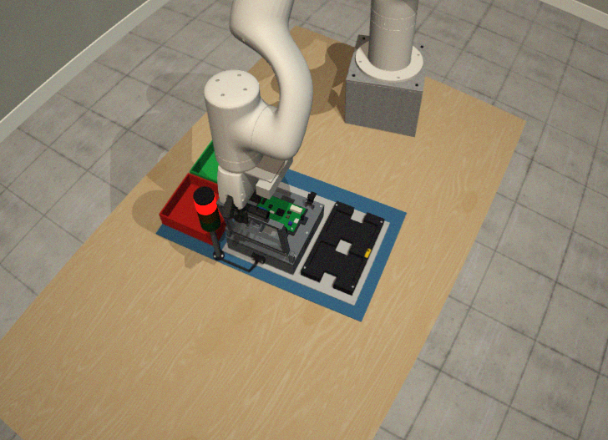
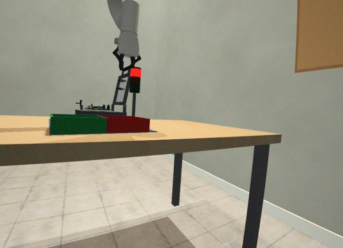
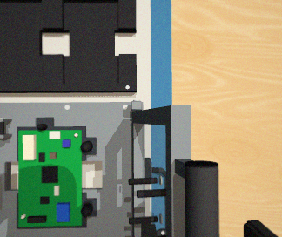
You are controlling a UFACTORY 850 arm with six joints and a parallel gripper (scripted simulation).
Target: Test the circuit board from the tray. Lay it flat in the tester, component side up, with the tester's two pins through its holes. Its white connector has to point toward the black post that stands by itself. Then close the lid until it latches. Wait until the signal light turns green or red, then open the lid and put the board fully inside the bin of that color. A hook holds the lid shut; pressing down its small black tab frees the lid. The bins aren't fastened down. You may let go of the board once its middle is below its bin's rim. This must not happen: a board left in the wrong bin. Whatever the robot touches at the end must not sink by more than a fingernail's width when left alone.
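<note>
The green circuit board lies 130 mm behind my hand, 20 mm to the right of it and 200 mm below it. The rest, counted from my hand: clear lid: 20 mm behind, 90 mm below; latch hook: 200 mm behind, 20 mm to the left, 190 mm below; red bin: 50 mm behind, 210 mm to the right, 260 mm below.
</note>
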